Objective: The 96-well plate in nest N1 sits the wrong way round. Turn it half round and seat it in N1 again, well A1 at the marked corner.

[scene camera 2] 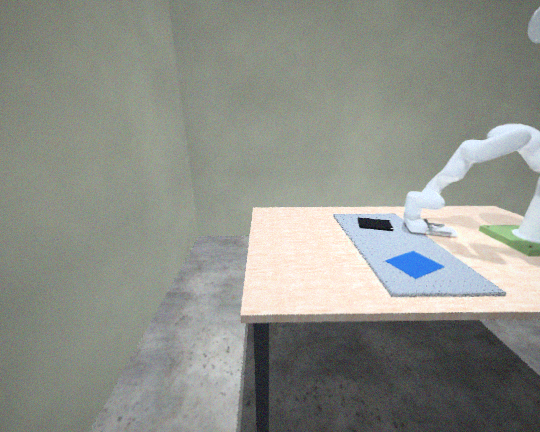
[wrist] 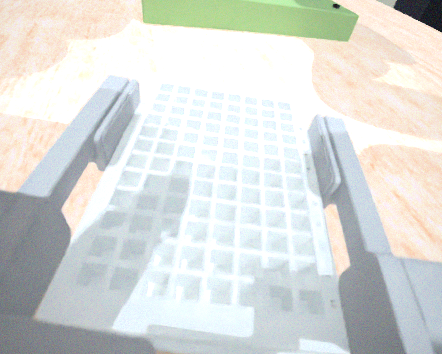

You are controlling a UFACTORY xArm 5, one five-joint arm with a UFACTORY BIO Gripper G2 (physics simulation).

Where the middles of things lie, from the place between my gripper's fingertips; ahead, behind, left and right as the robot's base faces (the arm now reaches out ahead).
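Position of my hand relative to the white 96-well plate point(wrist: 208, 223): 1 cm to the left of it, 3 cm short of it, 1 cm above it. The blue square point(scene camera 2: 412, 263) is 29 cm ahead of my hand, 33 cm to the left of it and 1 cm below it.
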